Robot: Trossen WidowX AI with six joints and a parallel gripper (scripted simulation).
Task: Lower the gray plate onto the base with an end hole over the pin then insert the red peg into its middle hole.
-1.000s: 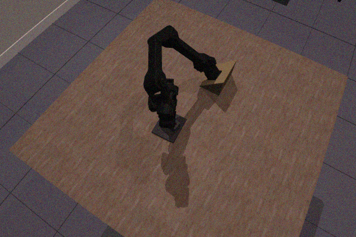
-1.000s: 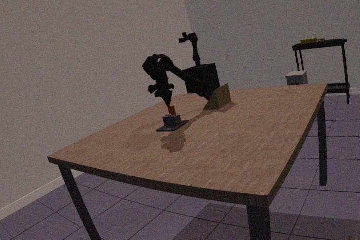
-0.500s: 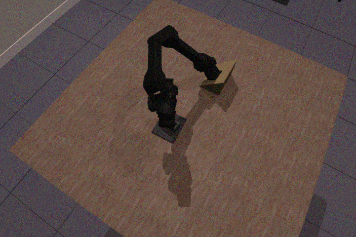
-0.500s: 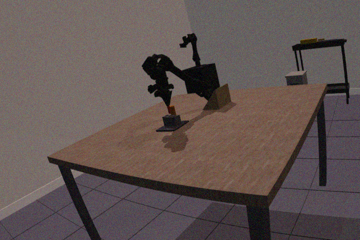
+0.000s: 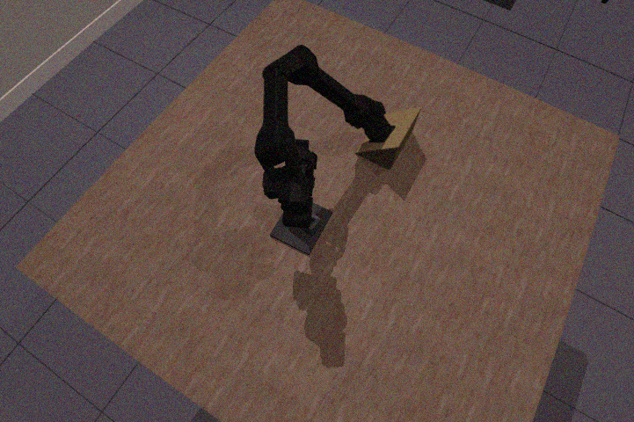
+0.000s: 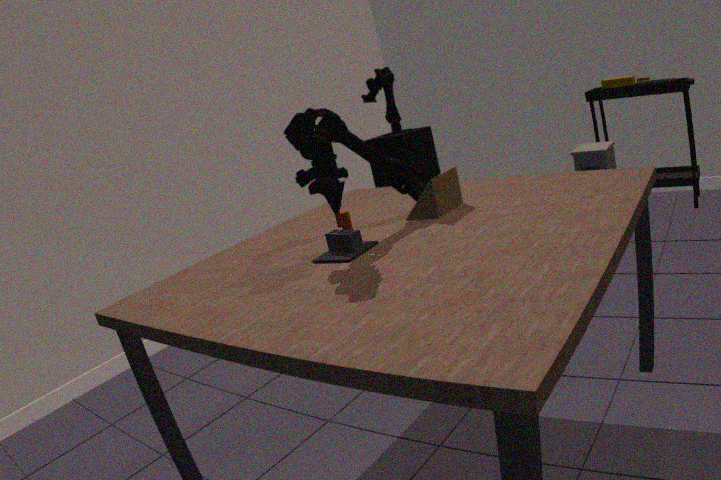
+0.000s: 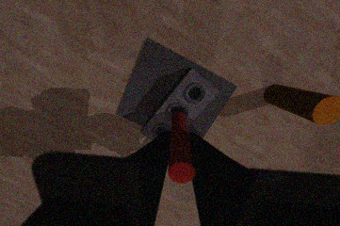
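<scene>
The gray plate lies 70 mm below my gripper tip. From my gripper tip the other things lie so: orange cylinder: 110 mm behind, 90 mm to the right, 70 mm below; dark flat base: 20 mm to the left, 100 mm below; red peg: right at my gripper tip.
</scene>
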